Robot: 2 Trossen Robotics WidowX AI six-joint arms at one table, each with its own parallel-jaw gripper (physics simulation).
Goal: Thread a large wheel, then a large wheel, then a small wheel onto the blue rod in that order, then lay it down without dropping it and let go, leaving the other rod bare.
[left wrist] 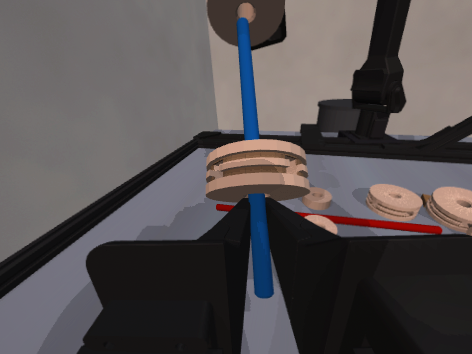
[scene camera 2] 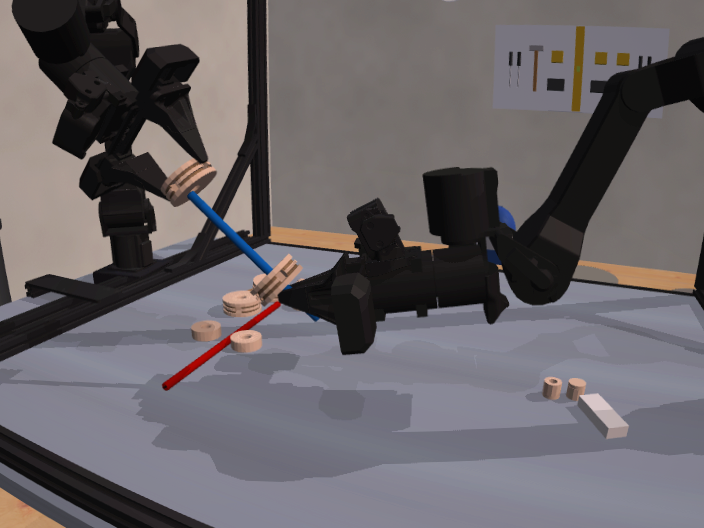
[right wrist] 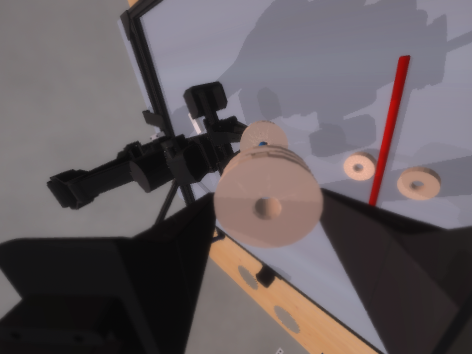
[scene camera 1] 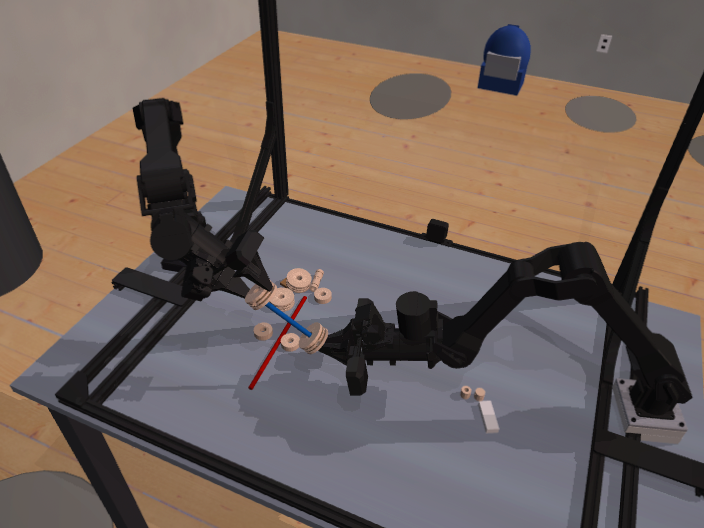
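Where they show: left gripper, between the fingertips: [left wrist: 256,205] [scene camera 2: 279,295] [right wrist: 269,140] [scene camera 1: 315,344]; right gripper, between the fingertips: [left wrist: 246,3] [scene camera 2: 191,182] [right wrist: 264,197] [scene camera 1: 262,293]; left arm's base, origin of its link: [scene camera 1: 650,402]; right arm's base, origin of its link: [left wrist: 367,135] [scene camera 2: 132,265].
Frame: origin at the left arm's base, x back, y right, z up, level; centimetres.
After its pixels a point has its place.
My left gripper [scene camera 1: 325,345] {x -60.9, y 1.7, z 5.3 cm} [scene camera 2: 284,296] {x -60.9, y 1.7, z 5.3 cm} [left wrist: 256,205] {x -60.9, y 1.7, z 5.3 cm} is shut on the blue rod [scene camera 1: 288,319] {x -65.4, y 1.4, z 11.6 cm} [scene camera 2: 230,231] {x -65.6, y 1.3, z 11.9 cm} [left wrist: 250,90] {x -64.8, y 1.8, z 11.2 cm}, which slants up above the table. One large wheel [scene camera 1: 313,338] {x -60.9, y 0.2, z 8.6 cm} [scene camera 2: 276,279] {x -60.6, y -0.8, z 7.8 cm} [left wrist: 257,167] {x -59.3, y 1.6, z 8.6 cm} is threaded on it by the fingertips. My right gripper [scene camera 1: 260,289] {x -69.8, y 1.9, z 16.8 cm} [scene camera 2: 187,179] {x -69.8, y 1.9, z 16.8 cm} is shut on another large wheel [scene camera 2: 194,177] {x -68.4, y -0.4, z 17.5 cm} [right wrist: 245,200] {x -70.0, y 1.2, z 18.2 cm} at the rod's upper end. The rod tip meets its hole; how far it enters is hidden. The bare red rod [scene camera 1: 267,360] {x -71.0, y 4.1, z -3.7 cm} [scene camera 2: 199,363] {x -71.1, y 2.8, z -3.9 cm} lies between two small wheels [scene camera 1: 257,331] {x -74.6, y 10.8, z -3.1 cm} [scene camera 1: 284,342] {x -68.5, y 8.6, z -3.2 cm}.
Two more large wheels [scene camera 1: 291,278] {x -70.3, y 26.0, z -1.7 cm} [scene camera 1: 288,299] {x -69.9, y 20.1, z -2.4 cm}, a small wheel [scene camera 1: 317,296] {x -63.9, y 22.6, z -3.2 cm} and a slim wooden piece [scene camera 1: 317,279] {x -64.7, y 27.5, z -2.7 cm} lie behind the rods. A white block [scene camera 1: 489,416] {x -28.4, y -4.0, z -3.3 cm} [scene camera 2: 602,414] {x -28.8, y -4.4, z -3.3 cm} and two small cylinders [scene camera 2: 551,388] {x -32.8, y 0.2, z -3.2 cm} [scene camera 2: 576,389] {x -30.2, y 0.0, z -3.1 cm} lie at the right. Black frame rails edge the table.
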